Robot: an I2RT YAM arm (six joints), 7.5 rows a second.
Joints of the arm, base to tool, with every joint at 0 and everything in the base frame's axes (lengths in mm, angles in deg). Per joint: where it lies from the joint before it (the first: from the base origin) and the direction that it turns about. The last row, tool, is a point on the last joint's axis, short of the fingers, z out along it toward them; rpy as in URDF.
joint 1: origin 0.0 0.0 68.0 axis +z
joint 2: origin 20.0 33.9 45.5 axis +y
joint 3: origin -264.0 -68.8 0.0 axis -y
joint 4: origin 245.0 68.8 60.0 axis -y
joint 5: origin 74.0 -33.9 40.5 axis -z
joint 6: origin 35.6 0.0 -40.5 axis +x
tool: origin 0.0 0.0 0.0 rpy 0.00 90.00 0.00
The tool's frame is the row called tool.
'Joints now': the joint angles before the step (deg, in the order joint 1, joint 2, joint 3, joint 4, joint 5, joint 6). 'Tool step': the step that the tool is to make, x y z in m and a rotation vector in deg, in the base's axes. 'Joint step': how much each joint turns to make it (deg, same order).
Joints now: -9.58 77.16 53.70 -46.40 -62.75 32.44
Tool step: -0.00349 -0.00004 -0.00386 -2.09 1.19 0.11
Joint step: 0.00 0.01 -0.35 -2.02 2.10 -1.77
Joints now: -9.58 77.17 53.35 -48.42 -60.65 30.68
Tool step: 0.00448 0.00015 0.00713 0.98 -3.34 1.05
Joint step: 0.09 0.08 1.22 1.23 -1.75 -0.87
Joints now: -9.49 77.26 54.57 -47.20 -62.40 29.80
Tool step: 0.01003 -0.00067 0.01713 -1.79 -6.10 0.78
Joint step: 0.26 0.26 3.51 1.59 0.52 -1.66
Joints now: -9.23 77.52 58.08 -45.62 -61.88 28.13
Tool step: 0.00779 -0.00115 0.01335 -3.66 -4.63 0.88
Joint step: 0.18 0.87 3.69 -1.03 2.28 -3.86
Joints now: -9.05 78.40 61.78 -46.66 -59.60 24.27
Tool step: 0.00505 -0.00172 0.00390 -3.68 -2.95 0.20
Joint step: 0.00 0.71 1.59 -0.02 2.73 -3.09
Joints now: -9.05 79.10 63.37 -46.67 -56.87 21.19
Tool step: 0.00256 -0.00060 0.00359 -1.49 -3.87 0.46
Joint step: 0.00 -0.35 0.09 2.37 0.53 -1.49
